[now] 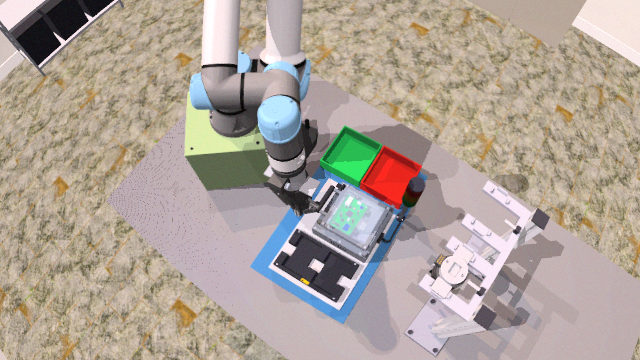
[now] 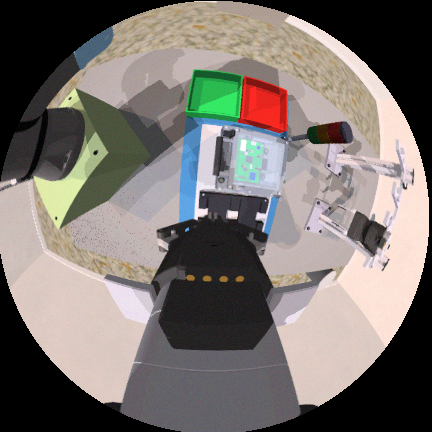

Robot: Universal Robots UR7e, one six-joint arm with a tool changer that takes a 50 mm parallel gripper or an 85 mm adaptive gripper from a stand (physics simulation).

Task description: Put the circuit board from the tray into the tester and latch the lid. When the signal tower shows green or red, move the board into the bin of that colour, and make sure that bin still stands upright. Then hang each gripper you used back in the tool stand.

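Where they show: arm's base at its link origin: [image 1: 234,116] [image 2: 61,143].
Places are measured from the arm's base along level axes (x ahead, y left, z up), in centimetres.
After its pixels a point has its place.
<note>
The green circuit board [image 1: 348,214] [image 2: 250,161] lies in the tester [image 1: 340,244] @(z -16.7, x 42.2, y -18.0 cm) under its clear lid [image 1: 376,222] @(z -12.9, x 49.4, y -8.9 cm) [image 2: 273,175] @(z -12.9, x 47.0, y -12.5 cm), which is down. Whether it is latched is unclear. The black tray [image 1: 295,250] @(z -20.8, x 30.3, y -24.2 cm) [image 2: 212,201] @(z -20.8, x 31.7, y -21.1 cm) beside the tester holds no board. My gripper [image 1: 309,207] [image 2: 215,218] is shut and empty, above the tester's left side near the black bar [image 1: 326,198] @(z -12.8, x 33.2, y -7.9 cm) [image 2: 218,156] @(z -12.7, x 32.9, y -8.3 cm). The signal tower [image 1: 413,192] @(z 2.3, x 55.6, y -3.0 cm) [image 2: 330,133] @(z 0.1, x 53.6, y -1.7 cm) shows dark segments. The green bin [image 1: 340,175] @(z -20.7, x 32.7, y 4.2 cm) [image 2: 215,116] @(z -20.2, x 33.3, y 4.2 cm) and red bin [image 1: 380,195] @(z -19.3, x 47.2, y 2.3 cm) [image 2: 262,126] @(z -20.8, x 47.5, y 2.3 cm) stand upright and empty.
The tool stand [image 1: 504,257] @(z 11.6, x 81.2, y -14.2 cm) [image 2: 370,162] @(z -3.7, x 85.9, y -2.2 cm) is at the right, with another gripper [image 1: 452,270] [image 2: 367,230] hanging in it. The robot's green pedestal [image 1: 230,170] @(z -10.9, x 3.2, y -12.2 cm) [image 2: 117,155] @(z -5.0, x 12.9, y -6.1 cm) is at the left. A blue mat [image 1: 265,260] @(z -22.4, x 23.1, y -30.6 cm) [image 2: 190,165] @(z -22.4, x 25.7, y -10.1 cm) lies under the tester and tray.
</note>
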